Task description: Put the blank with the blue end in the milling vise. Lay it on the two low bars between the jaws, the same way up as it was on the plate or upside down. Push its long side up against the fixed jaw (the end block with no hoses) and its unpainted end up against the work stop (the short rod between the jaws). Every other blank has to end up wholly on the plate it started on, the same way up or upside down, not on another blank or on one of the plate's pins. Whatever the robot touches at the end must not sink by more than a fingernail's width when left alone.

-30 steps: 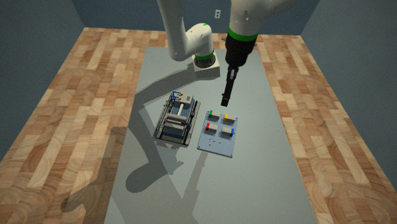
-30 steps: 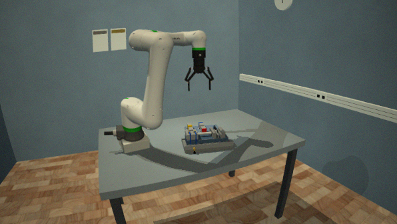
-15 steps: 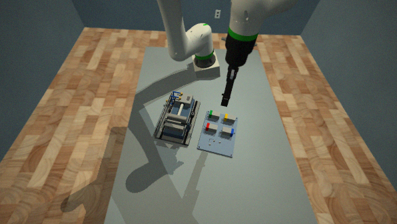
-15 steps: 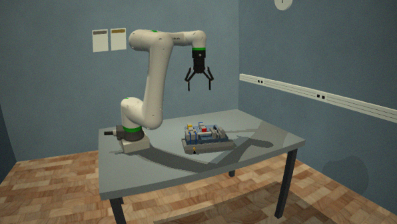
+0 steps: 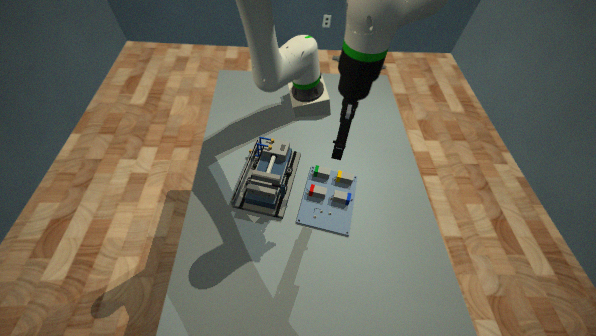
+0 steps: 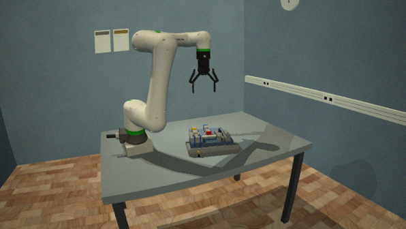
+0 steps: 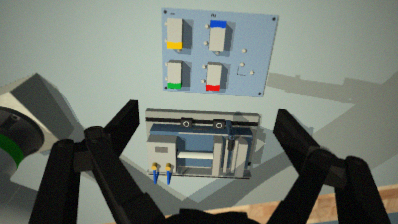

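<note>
The plate is 320 mm below my hand, 30 mm ahead of it and 10 mm to the left of it. Also, from my hand: red-ended blank: 290 mm below, 30 mm to the right, 20 mm ahead; work stop: 230 mm below, 180 mm to the right, 50 mm ahead; green-ended blank: 290 mm below, 70 mm behind, 20 mm to the right.
</note>
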